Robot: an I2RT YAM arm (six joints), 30 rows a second.
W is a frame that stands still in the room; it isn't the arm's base.
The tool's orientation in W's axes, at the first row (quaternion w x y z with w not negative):
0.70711, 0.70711, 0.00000, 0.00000
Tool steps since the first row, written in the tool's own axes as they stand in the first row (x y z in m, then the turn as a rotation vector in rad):
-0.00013, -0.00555, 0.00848, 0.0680, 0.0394, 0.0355
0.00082, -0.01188, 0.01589, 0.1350, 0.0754, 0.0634
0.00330, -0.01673, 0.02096, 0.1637, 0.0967, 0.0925
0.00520, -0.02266, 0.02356, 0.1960, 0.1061, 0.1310
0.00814, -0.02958, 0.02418, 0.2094, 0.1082, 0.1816
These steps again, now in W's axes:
-0.00013, -0.00848, -0.00555, 0.0680, -0.0355, 0.0394
0.00082, -0.01589, -0.01188, 0.1350, -0.0634, 0.0754
0.00330, -0.02096, -0.01673, 0.1637, -0.0925, 0.0967
0.00520, -0.02356, -0.02266, 0.1960, -0.1310, 0.1061
0.00814, -0.02418, -0.02958, 0.2094, -0.1816, 0.1082

